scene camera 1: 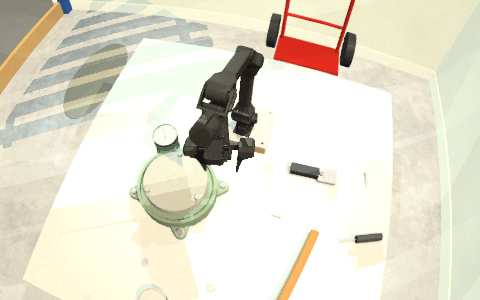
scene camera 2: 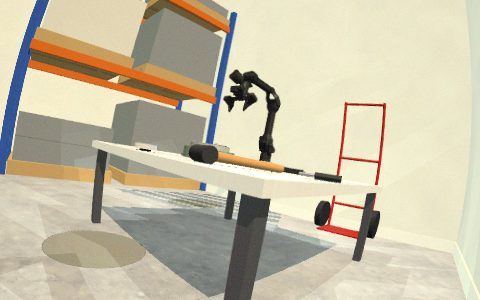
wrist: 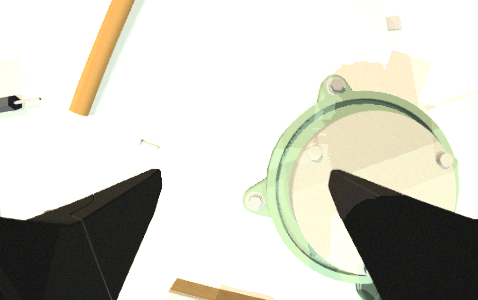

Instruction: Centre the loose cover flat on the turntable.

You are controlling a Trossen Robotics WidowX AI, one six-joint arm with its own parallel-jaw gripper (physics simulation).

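Frame: origin at the arm's base, x up, y right, z ahead, level; millimetres.
Seen in the pictures: gripper, fingertip midpoint: (scene camera 1: pixel 221 171) (scene camera 2: pixel 235 111) (wrist: pixel 246 177); arm's base at its link origin: (scene camera 1: pixel 243 128).
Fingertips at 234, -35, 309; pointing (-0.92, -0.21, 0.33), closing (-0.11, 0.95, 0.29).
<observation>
Offsets run from my fingertips to a thing's top centre, as dx, dy, dz. "pt": to the spot under its first point.
A pale round disc @[-179, +170, +6] (scene camera 1: pixel 175 185) (wrist: pixel 380 145) with small round studs, apparently the cover, lies on the green round turntable (scene camera 1: pixel 175 220) (wrist: pixel 272 185), which has bolted lugs. In the wrist view more green rim shows on the disc's left than on its right; whether it is centred or fully flat I cannot tell. In scene camera 2 the green body @[pt -235, +165, +152] (scene camera 2: pixel 187 149) is mostly hidden by the mallet. My gripper (scene camera 1: pixel 221 168) (scene camera 2: pixel 237 109) (wrist: pixel 246 177) is open and empty, high above the table. In the wrist view its right finger overlaps the disc and hides part of it.
A dial gauge @[pt -173, +273, -132] (scene camera 1: pixel 165 136) adjoins the turntable. A mallet @[-214, -321, +185] (scene camera 1: pixel 300 265) (scene camera 2: pixel 204 153) (wrist: pixel 100 60), a scraper @[-246, -275, -242] (scene camera 1: pixel 305 171), a screwdriver @[-246, -526, -45] (scene camera 1: pixel 369 238) and a small pin @[-261, -192, -32] (scene camera 1: pixel 276 216) (wrist: pixel 150 144) lie on the table. A round item @[pt -265, +94, +402] (scene camera 1: pixel 152 294) is cut off by the frame's bottom.
</observation>
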